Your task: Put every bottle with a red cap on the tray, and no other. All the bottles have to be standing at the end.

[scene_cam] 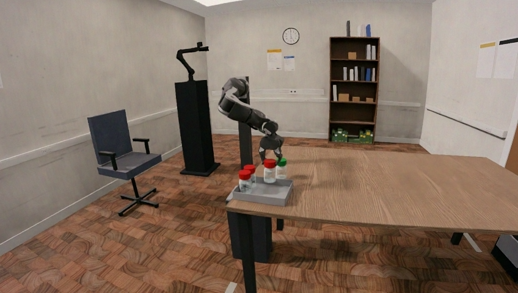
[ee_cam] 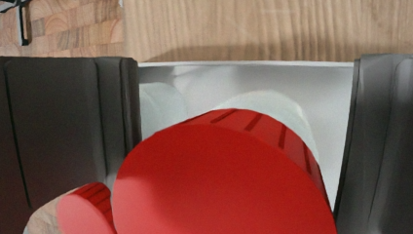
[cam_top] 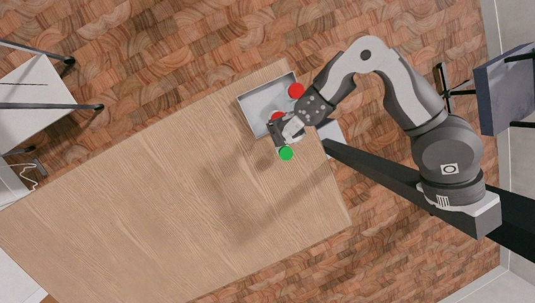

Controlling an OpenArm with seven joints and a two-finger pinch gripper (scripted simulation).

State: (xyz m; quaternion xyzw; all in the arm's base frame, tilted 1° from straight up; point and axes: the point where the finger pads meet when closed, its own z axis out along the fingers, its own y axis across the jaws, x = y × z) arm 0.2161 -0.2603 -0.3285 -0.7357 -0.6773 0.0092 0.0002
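My gripper is now 20 mm past the grey tray, 60 mm to the left of it and 120 mm above it. The rest, counted from my hand: green-capped bottle: 30 mm ahead, 120 mm to the left, 90 mm below.
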